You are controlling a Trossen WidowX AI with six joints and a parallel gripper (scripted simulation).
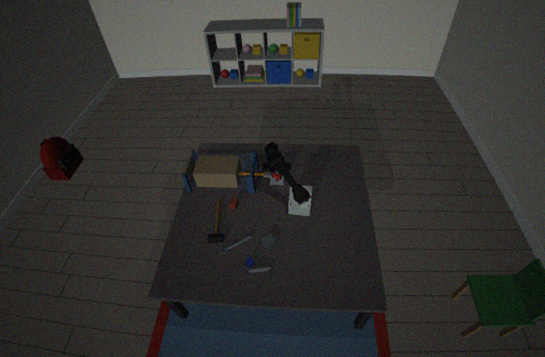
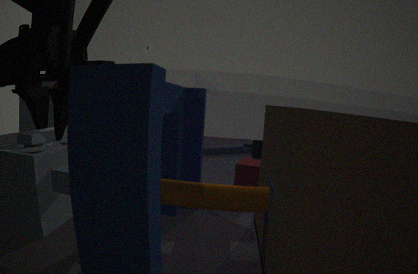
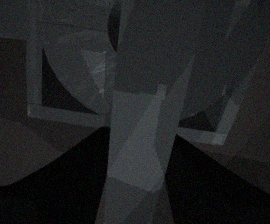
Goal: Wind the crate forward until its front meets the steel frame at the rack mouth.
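Right now the grey winch handle is 20 mm above my gripper tip and 10 mm to the left of it. From my gripper tip the other things lie so: red knob: 50 mm to the left, 50 mm above; grey winch: 60 mm to the right, 60 mm below, 10 mm behind; blue steel frame: 160 mm ahead, 40 mm to the right, 20 mm above.
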